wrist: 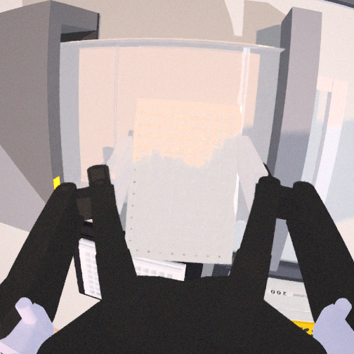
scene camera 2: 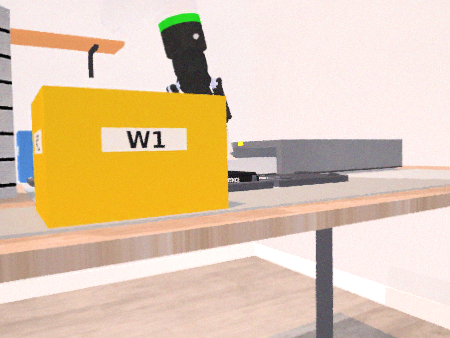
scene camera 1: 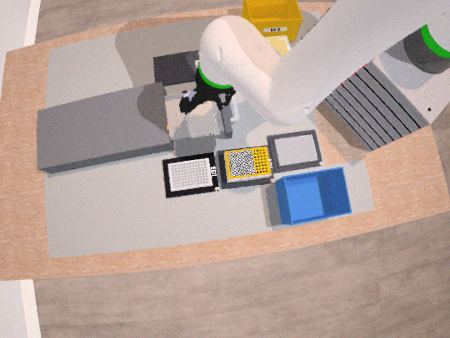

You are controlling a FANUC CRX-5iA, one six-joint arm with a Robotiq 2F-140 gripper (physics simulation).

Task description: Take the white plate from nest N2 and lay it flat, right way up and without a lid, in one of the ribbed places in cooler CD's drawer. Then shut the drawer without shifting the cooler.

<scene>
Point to a grey cooler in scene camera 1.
128,123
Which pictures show my gripper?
The wrist view, scene camera 2 and scene camera 1: all of them.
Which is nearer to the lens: the white plate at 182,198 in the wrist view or the yellow-topped rack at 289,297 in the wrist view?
The white plate.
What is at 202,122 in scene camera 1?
A white plate.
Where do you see a yellow-topped rack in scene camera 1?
247,164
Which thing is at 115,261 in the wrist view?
My gripper.
</scene>
